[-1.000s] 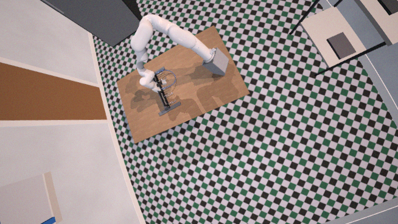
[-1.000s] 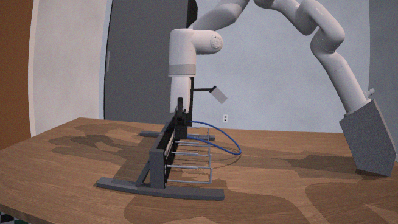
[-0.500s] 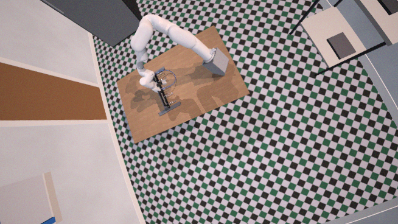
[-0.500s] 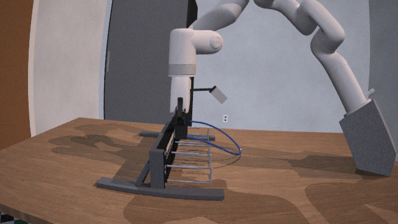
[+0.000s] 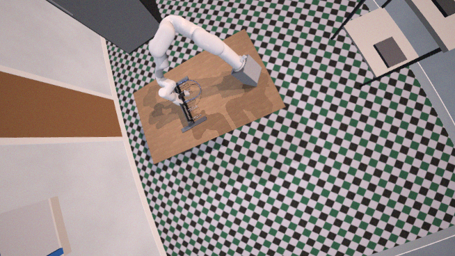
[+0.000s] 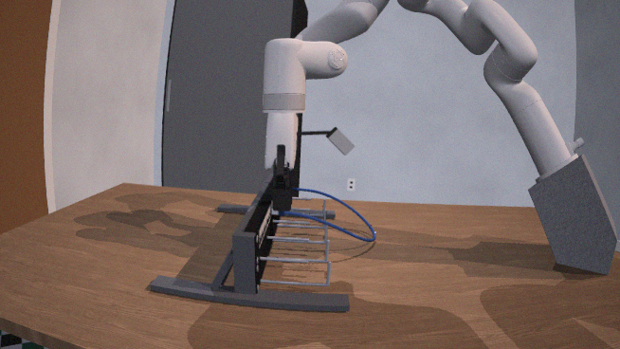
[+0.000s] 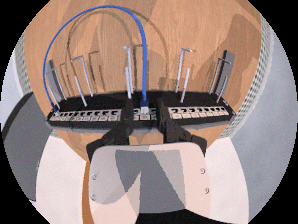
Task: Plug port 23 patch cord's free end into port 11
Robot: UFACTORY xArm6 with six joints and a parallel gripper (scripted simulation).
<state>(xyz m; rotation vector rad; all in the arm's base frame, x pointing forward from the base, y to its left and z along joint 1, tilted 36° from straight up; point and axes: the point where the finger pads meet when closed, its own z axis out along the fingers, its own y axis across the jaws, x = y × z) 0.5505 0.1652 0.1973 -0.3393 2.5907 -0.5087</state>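
Right now my hand is 2 cm short of the plug and 3 cm above it.
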